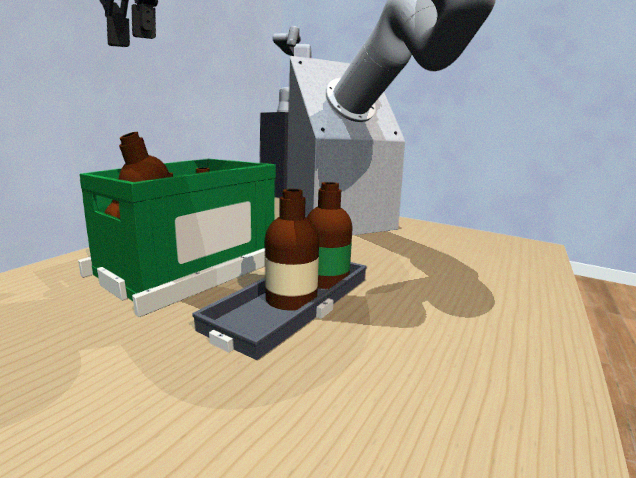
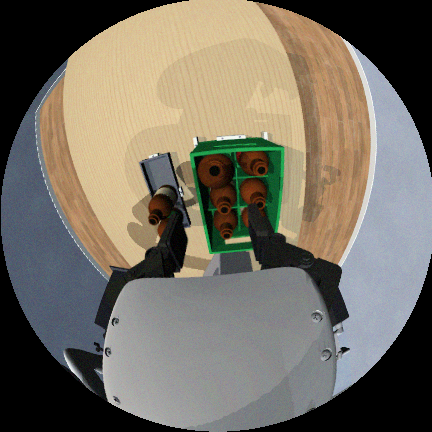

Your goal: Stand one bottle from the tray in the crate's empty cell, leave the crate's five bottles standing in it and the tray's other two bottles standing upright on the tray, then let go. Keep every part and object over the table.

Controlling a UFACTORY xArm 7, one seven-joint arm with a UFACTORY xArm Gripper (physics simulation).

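Frame: origin at the arm's base, x ahead, y left, z up, level; millimetres.
Seen in the pictures: gripper, fingertip midpoint: (image 1: pixel 131 42) (image 2: pixel 214 222); arm's base, origin of the base link: (image 1: pixel 350 100).
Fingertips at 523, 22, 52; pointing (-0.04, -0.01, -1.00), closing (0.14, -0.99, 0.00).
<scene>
Offsets run from my fingertips to a thing's middle, as dx, dy, dz. "spot": to the spot under its first point. Level surfaces: height alone.
The green crate {-103, -56, -271} (image 1: pixel 110 241) (image 2: pixel 237 145) has a brown bottle in every cell. In its near corner, one bottle {-17, -1, -197} (image 1: pixel 143 167) (image 2: pixel 215 170) leans, its neck and shoulder above the rim, higher than the others; its base is hidden. Other crate bottles {-14, -95, -273} (image 2: pixel 255 162) {-112, -17, -273} (image 2: pixel 222 196) {-99, -100, -273} (image 2: pixel 254 191) sit lower, their bases hidden. On the dark tray {-141, +171, -346} (image 1: pixel 287 333) (image 2: pixel 161 172), a cream-label bottle {-143, +168, -276} (image 1: pixel 291 244) (image 2: pixel 161 205) and a green-label bottle {-231, +159, -276} (image 1: pixel 334 259) (image 2: pixel 162 229) stand upright. My gripper (image 1: pixel 131 31) (image 2: pixel 214 222) is open and empty, high above the crate, apart from the leaning bottle.
White stop blocks (image 1: pixel 200 282) (image 2: pixel 231 137) line the crate's foot, and small white blocks {spot: +2, +198, -346} (image 1: pixel 221 340) touch the tray. The grey robot base (image 1: pixel 359 179) stands behind the tray. The wooden table's {dz -358} (image 1: pixel 411 400) right edge shows beyond the tray.
</scene>
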